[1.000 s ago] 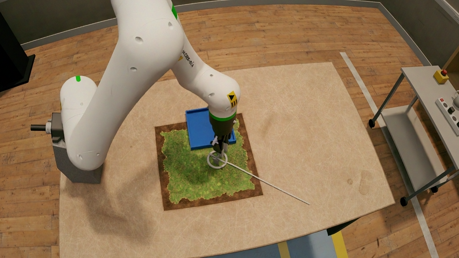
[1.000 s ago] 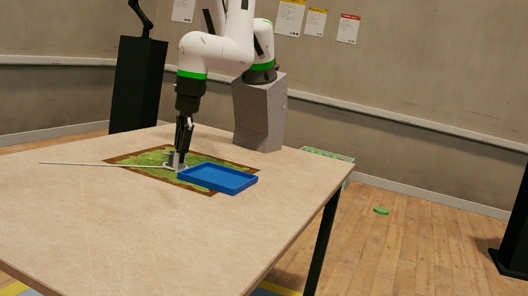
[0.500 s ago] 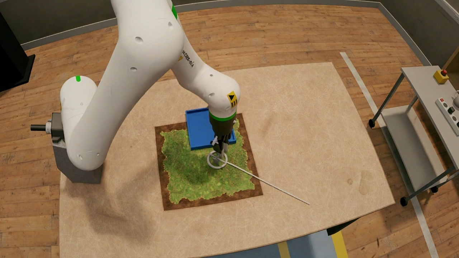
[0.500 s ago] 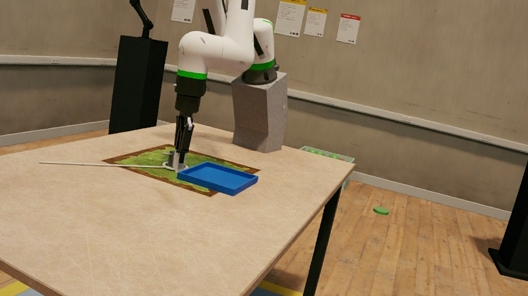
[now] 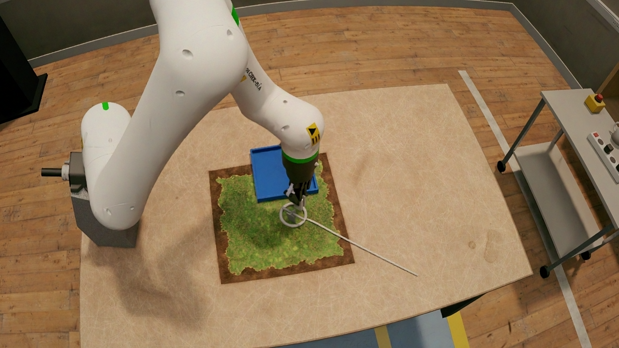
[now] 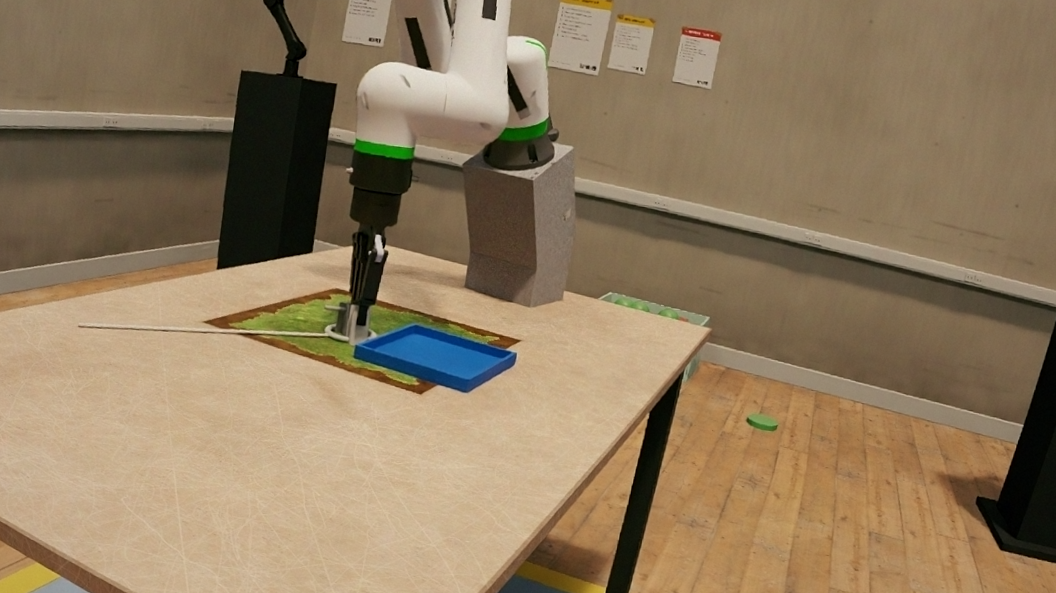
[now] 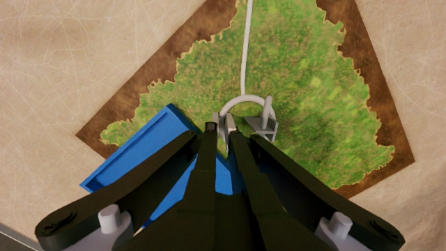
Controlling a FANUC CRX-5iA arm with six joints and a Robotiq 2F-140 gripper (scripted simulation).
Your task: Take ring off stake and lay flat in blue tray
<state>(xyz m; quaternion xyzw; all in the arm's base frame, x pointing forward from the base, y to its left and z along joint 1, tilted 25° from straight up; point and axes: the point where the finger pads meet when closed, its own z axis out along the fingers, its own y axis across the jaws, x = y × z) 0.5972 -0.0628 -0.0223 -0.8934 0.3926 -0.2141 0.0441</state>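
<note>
Now: hand 3 cm past the white ring, 2 cm to the left of it and 3 cm above it. Round my hand: grey T-topped stake (3 cm behind, 4 cm to the right, 1 cm below); mat (8 cm behind, 1 cm to the right, 5 cm below); blue tray (2 cm behind, 13 cm to the left, 3 cm below).
</note>
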